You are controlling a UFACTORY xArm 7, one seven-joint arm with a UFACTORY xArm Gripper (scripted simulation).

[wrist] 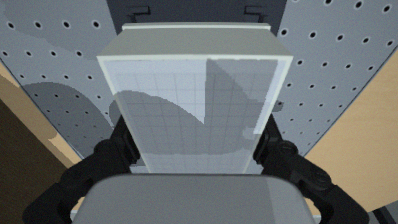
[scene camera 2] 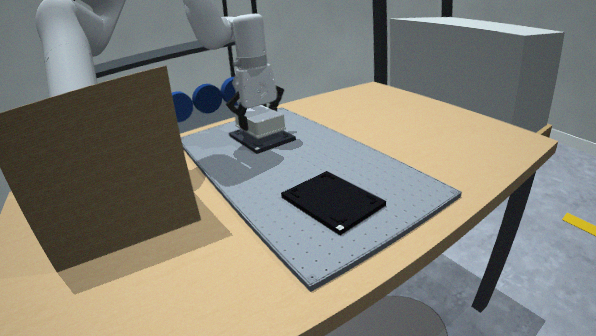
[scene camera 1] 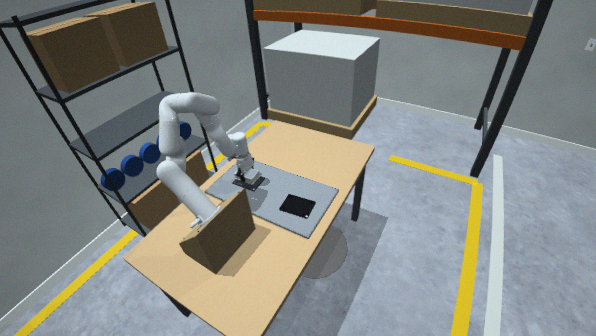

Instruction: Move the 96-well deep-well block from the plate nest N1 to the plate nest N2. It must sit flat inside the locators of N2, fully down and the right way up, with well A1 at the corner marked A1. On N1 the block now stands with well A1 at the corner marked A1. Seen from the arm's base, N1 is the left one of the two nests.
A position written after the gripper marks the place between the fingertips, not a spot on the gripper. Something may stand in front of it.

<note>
In view: the gripper [scene camera 2: 259, 124], a white deep-well block [scene camera 2: 262, 121] and a nest N1 [scene camera 2: 277, 139].
The white deep-well block is seen too in the wrist view [wrist: 196, 96]. The gripper shows as well in the wrist view [wrist: 196, 109].
</note>
